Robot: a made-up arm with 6 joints. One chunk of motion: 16 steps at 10 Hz.
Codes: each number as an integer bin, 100 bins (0 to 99) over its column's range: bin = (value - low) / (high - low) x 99, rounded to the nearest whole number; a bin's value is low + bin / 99 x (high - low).
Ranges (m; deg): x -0.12..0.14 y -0.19..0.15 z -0.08..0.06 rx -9..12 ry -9..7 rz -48..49
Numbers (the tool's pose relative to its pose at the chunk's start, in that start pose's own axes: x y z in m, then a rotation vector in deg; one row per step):
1: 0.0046 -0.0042 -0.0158 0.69 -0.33 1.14
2: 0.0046 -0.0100 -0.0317 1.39 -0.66 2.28
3: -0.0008 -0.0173 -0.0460 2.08 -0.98 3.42
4: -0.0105 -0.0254 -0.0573 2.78 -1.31 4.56
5: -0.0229 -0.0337 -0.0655 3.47 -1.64 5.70
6: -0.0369 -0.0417 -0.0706 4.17 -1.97 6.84
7: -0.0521 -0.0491 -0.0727 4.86 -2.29 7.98
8: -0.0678 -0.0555 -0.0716 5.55 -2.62 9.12
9: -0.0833 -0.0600 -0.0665 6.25 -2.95 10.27
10: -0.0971 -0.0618 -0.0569 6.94 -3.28 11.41
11: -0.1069 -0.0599 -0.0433 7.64 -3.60 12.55
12: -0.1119 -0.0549 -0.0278 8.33 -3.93 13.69
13: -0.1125 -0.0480 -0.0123 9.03 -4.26 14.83
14: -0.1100 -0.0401 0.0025 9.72 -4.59 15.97
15: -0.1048 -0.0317 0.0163 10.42 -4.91 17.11
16: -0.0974 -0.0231 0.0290 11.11 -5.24 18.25
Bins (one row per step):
1: 47 54 45 46 54 50
2: 47 52 34 49 52 51
3: 45 50 24 52 50 52
4: 42 48 16 56 48 54
5: 37 46 10 59 46 55
6: 32 43 7 62 43 56
7: 26 41 5 65 42 57
8: 20 39 6 69 39 58
9: 14 38 10 72 37 59
10: 9 37 16 75 35 61
11: 5 38 26 78 33 62
12: 3 39 37 82 31 63
13: 3 41 48 85 29 64
14: 4 44 58 88 27 65
15: 6 46 68 92 25 66
16: 9 49 77 95 23 68

